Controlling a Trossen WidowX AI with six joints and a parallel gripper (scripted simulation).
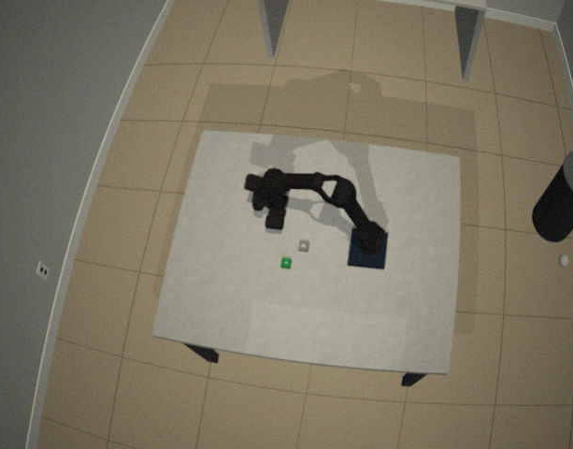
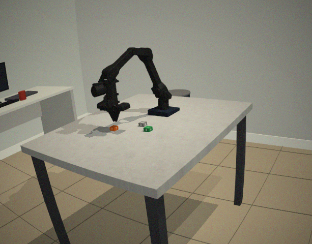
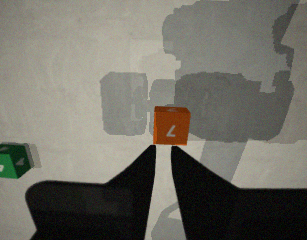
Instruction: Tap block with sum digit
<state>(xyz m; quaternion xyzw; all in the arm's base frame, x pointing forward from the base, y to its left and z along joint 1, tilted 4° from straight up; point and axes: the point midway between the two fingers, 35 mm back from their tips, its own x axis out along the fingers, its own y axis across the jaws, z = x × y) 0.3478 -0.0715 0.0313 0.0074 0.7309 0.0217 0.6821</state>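
My gripper tip is now 3 cm above the orange block, 1 cm to the left of it and 1 cm short of it. Also, from my gripper tip: grey block 10 cm to the left, 10 cm behind, 3 cm below; then green block 17 cm to the left, 5 cm behind, 3 cm below.
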